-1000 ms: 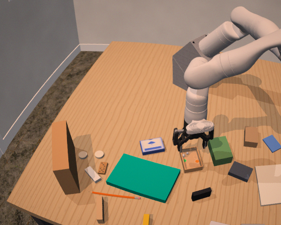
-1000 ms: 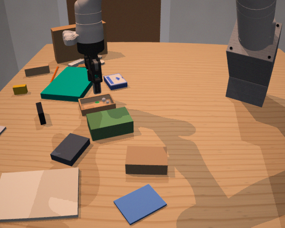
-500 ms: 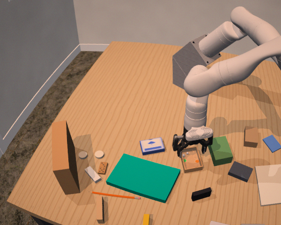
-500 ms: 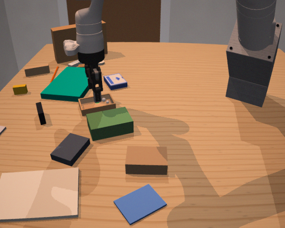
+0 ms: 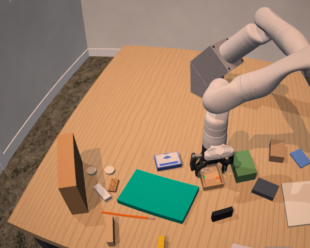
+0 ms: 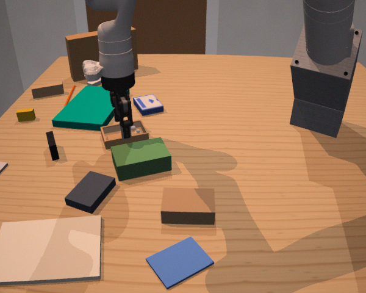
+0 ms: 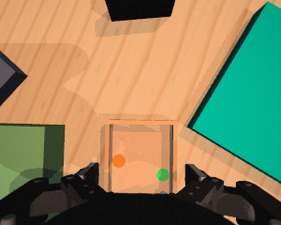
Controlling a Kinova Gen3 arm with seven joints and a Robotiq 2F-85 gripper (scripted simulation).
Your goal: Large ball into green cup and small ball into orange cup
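The wooden puzzle is 20 mm below my hand. Also, from my hand: green block (90 mm to the left, 80 mm behind, 10 mm below); teal slab (150 mm ahead, 120 mm to the right, 20 mm below); black block (140 mm ahead, 100 mm to the left, 10 mm below).
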